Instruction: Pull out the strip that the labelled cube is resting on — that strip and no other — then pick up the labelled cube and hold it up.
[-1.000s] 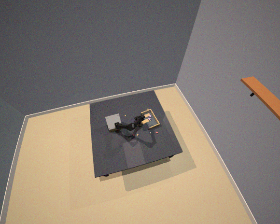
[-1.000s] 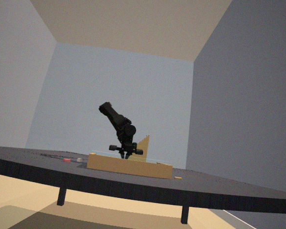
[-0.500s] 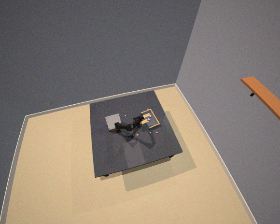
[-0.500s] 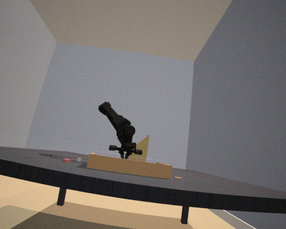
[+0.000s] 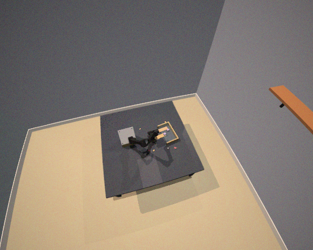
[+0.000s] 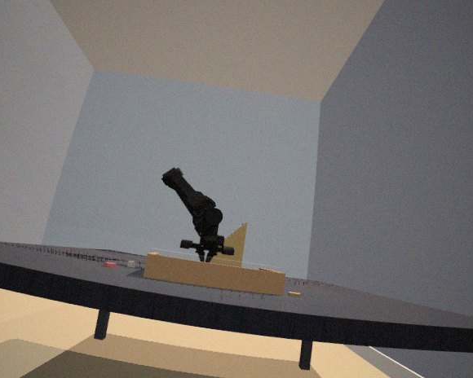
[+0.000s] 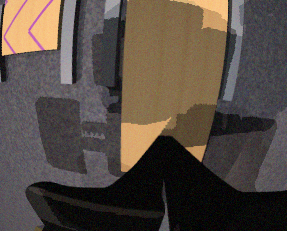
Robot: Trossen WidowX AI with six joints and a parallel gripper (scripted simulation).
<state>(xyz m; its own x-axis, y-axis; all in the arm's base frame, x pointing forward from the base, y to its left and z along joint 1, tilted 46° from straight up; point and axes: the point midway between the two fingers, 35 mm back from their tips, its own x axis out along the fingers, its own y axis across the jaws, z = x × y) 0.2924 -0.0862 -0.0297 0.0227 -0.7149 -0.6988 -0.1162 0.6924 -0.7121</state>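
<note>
Right now the plain strip is 10 cm ahead of my gripper tip and 1 cm to the left of it. The rest, counted from my gripper tip: small tan strip: 30 cm ahead, 24 cm to the left.
</note>
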